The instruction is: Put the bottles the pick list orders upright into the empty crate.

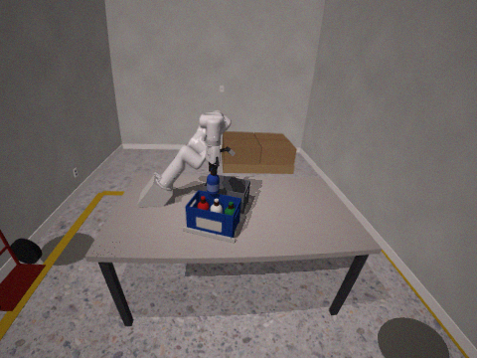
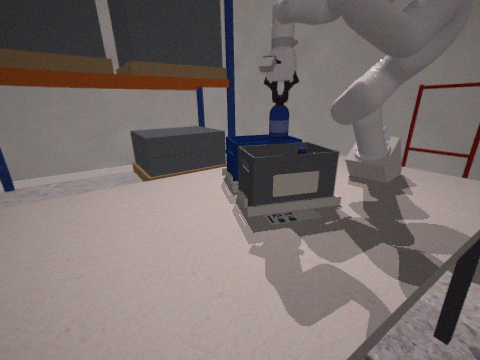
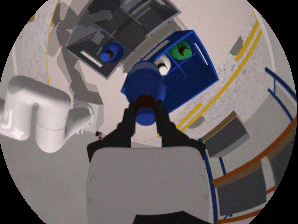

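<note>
Right now the grey crate is 110 mm ahead of my hand, 120 mm to the left of it and 250 mm below it. Also, from my hand: blue crate: 90 mm to the right, 250 mm below; then red-capped bottle: 60 mm behind, 10 mm to the right, 250 mm below; then white-capped bottle: 20 mm ahead, 50 mm to the right, 250 mm below.
</note>
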